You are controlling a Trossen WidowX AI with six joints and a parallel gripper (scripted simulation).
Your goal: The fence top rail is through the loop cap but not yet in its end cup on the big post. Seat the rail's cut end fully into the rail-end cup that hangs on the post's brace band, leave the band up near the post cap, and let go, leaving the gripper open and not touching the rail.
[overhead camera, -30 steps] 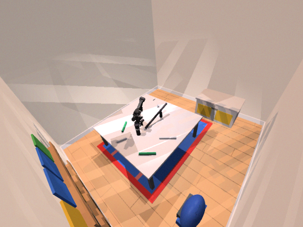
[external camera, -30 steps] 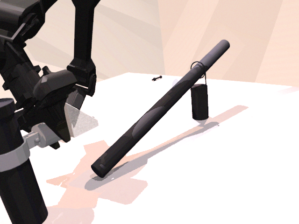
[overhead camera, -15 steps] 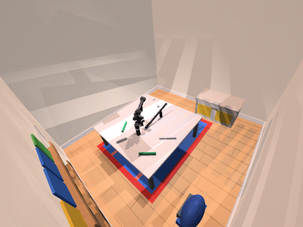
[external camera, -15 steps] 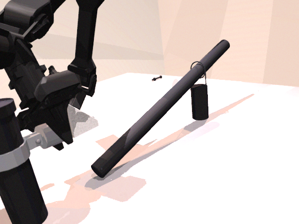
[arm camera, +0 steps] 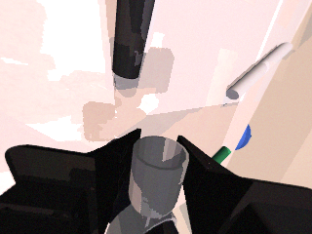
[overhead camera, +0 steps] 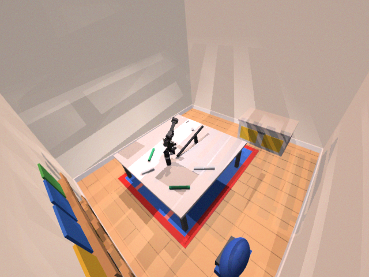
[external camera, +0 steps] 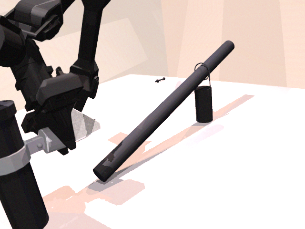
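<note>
Now: the pale rail-end cup 3 cm to the right of my gripper tip, 3 cm above it and 1 cm behind it. From my gripper tip the other things lie so: small dark bolt (70 cm to the left, 51 cm behind, 9 cm below); short dark post (42 cm to the left, 4 cm behind, 1 cm above).
</note>
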